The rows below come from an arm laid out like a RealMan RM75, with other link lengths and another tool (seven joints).
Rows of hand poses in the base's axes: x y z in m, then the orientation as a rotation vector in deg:
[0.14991, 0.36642, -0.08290, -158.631, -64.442, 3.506]
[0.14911, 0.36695, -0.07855, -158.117, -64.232, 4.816]
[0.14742, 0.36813, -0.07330, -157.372, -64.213, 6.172]
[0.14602, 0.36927, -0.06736, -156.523, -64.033, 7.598]
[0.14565, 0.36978, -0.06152, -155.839, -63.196, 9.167]
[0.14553, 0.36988, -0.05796, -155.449, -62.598, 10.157]
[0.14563, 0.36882, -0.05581, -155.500, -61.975, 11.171]
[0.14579, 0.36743, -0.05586, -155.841, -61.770, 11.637]
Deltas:
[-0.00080, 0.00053, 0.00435, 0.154, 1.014, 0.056]
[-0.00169, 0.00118, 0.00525, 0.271, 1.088, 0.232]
[-0.00140, 0.00114, 0.00594, 0.377, 1.200, 0.159]
[-0.00037, 0.00051, 0.00584, 0.372, 1.360, -0.285]
[-0.00012, 0.00010, 0.00356, 0.209, 0.858, -0.234]
[0.00010, -0.00106, 0.00215, -0.182, 0.718, -0.336]
[0.00016, -0.00139, -0.00005, -0.384, 0.197, -0.163]

